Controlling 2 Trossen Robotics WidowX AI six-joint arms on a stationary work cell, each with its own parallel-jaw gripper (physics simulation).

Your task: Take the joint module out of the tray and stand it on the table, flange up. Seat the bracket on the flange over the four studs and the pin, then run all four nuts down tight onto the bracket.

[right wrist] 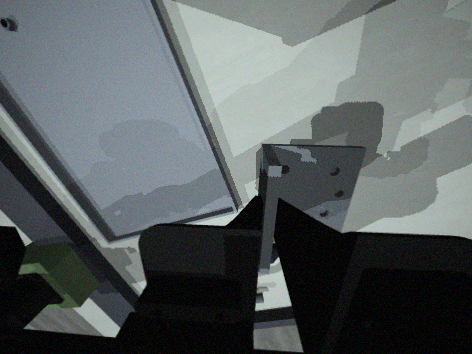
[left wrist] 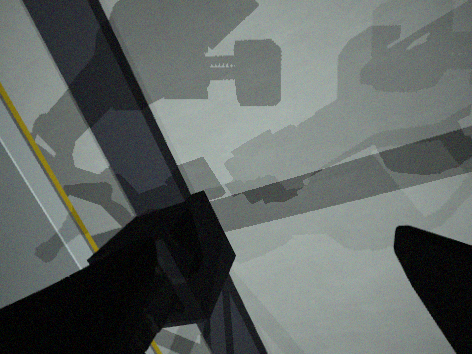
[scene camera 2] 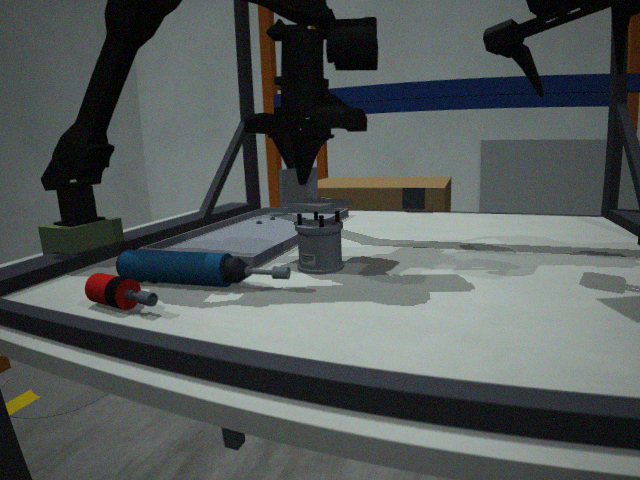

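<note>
The grey joint module (scene camera 2: 320, 249) stands upright on the table, flange up, its dark studs pointing up. My right gripper (scene camera 2: 303, 180) (right wrist: 265, 202) is shut on the upright wall of the grey L-shaped bracket (scene camera 2: 330, 202) (right wrist: 312, 182). The bracket's holed plate is roughly level, above the stud tips in the scene view; whether the holes line up with the studs cannot be told. The fingers hide part of the bracket. My left gripper (scene camera 2: 524, 59) (left wrist: 273, 243) is open and empty, high at the right of the scene view. Small nuts (scene camera 2: 259, 222) (right wrist: 9, 23) lie in the tray (scene camera 2: 227, 237) (right wrist: 125, 90).
A blue driver (scene camera 2: 173, 266) lies in front of the tray, its socket tip close to the module. A shorter red driver (scene camera 2: 111, 290) lies nearer the table's front edge. A green block (scene camera 2: 80, 236) (right wrist: 65, 275) is at the left edge. A cardboard box (scene camera 2: 361, 193) shows behind the table.
</note>
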